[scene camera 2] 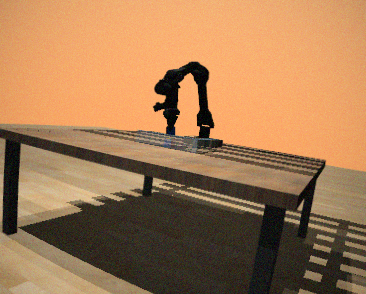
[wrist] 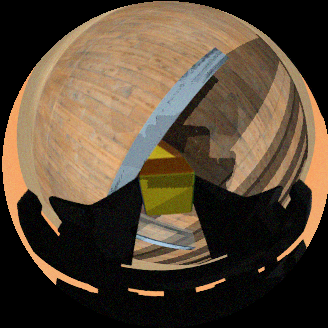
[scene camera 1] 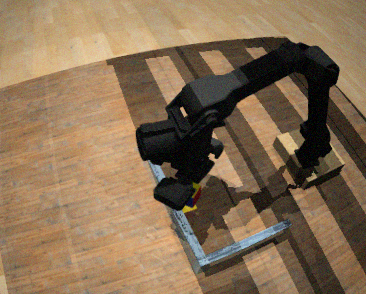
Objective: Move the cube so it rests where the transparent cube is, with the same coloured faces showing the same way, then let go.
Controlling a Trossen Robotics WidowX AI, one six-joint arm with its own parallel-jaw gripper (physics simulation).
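Pixels of known places: gripper, fingertip midpoint: (scene camera 2: 169,131) (wrist: 165,179) (scene camera 1: 187,193); arm's base at its link origin: (scene camera 2: 203,138) (scene camera 1: 306,157).
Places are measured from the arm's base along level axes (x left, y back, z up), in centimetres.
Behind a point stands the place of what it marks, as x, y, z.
The cube (scene camera 1: 191,202) @(8.2, -37.2, 4.0) (scene camera 2: 171,131) @(7.3, -38.3, 3.3) (wrist: 167,192) @(5.2, -37.5, 5.4) is held between the fingers, close above the table beside the left bar of a grey-blue L-shaped frame. Yellow, red and blue show on it in the first scene view, and blue in the second. In the wrist view, an olive-yellow face is towards the camera, with an orange-brown face beyond it. My gripper (scene camera 1: 190,191) @(5.5, -37.3, 3.2) (scene camera 2: 171,126) @(5.5, -37.3, 3.2) (wrist: 165,179) @(5.5, -37.3, 3.2) is shut on the cube, and one dark finger hides much of it in the first scene view. I cannot tell the transparent cube apart from the held cube; a yellow patch shows just beyond the orange-brown face.
The L-shaped frame (scene camera 1: 245,243) @(19.8, -28.0, 1.8) (wrist: 175,100) @(0.0, -41.5, 1.9) has one bar running close by the gripper and another towards the arm's base side. The arm stands on a wooden base block (scene camera 1: 327,171) @(6.0, 4.8, -0.1). Striped shadows cross the wooden table (scene camera 1: 75,175) @(-8.7, -62.4, -4.2) (scene camera 2: 100,150) @(12.1, -81.3, -4.1).
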